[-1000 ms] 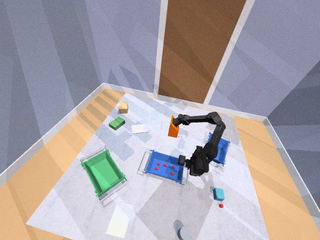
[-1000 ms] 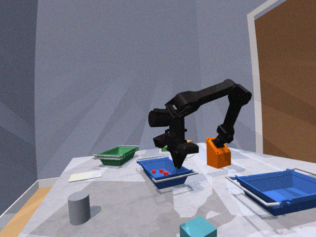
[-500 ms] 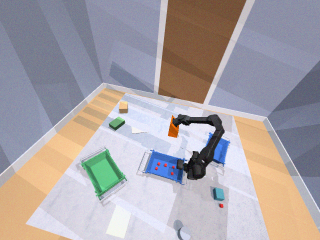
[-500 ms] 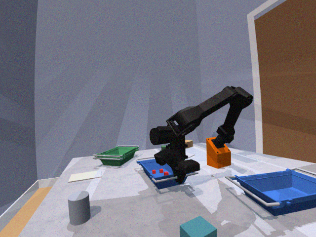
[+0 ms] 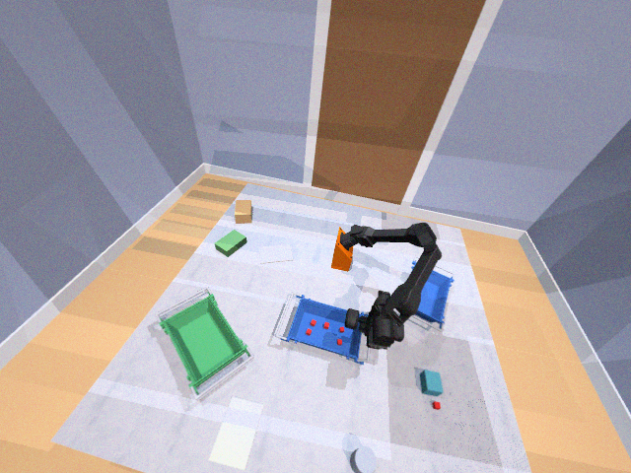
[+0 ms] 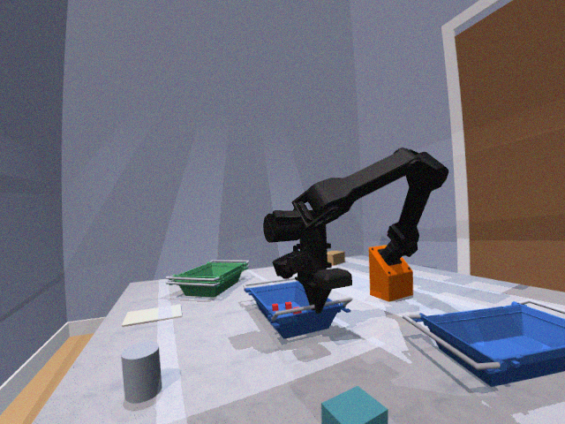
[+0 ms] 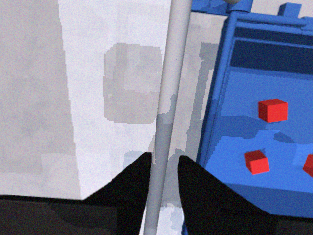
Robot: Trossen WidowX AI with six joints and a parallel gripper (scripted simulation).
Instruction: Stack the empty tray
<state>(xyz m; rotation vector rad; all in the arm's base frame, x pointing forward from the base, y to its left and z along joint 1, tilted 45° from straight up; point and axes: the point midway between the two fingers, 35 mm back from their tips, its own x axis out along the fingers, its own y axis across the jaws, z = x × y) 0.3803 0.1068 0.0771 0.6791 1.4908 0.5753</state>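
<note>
Now: the blue tray 260 mm behind my gripper tip, 240 mm to the left of it and 20 mm below it. From my gripper tip the other things lie so: teal block (220 mm to the left, 90 mm ahead, 50 mm below); then grey cylinder (330 mm ahead, 30 mm below); then red block (240 mm to the left, 150 mm ahead, 60 mm below).
</note>
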